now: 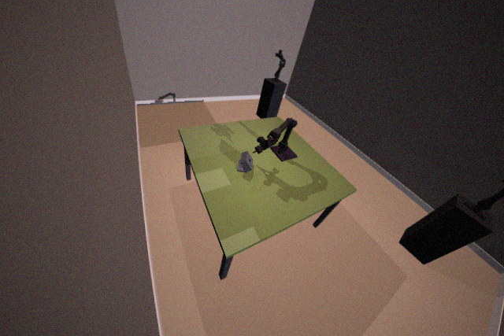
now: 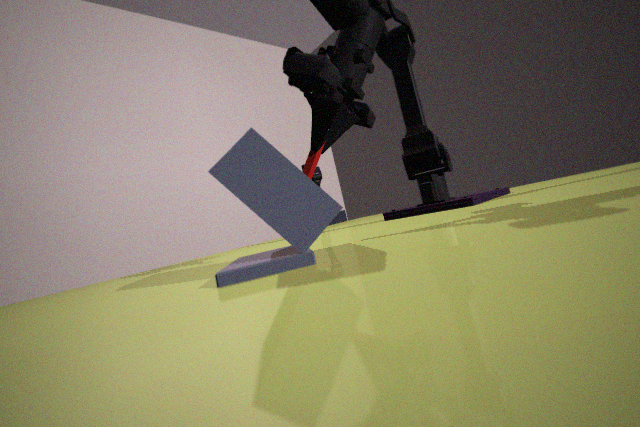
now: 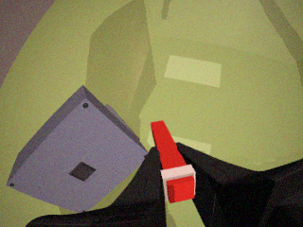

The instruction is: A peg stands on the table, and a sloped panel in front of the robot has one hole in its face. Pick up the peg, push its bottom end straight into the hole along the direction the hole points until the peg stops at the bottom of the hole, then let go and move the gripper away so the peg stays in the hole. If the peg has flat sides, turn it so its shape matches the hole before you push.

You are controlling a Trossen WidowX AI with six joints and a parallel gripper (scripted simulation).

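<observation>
Right now the grey-blue sloped panel is 11 cm ahead of my gripper tip, 6 cm below it and 2 cm to the left of it. Also, from my gripper tip: red square peg (1 cm to the left, 1 cm above).
</observation>
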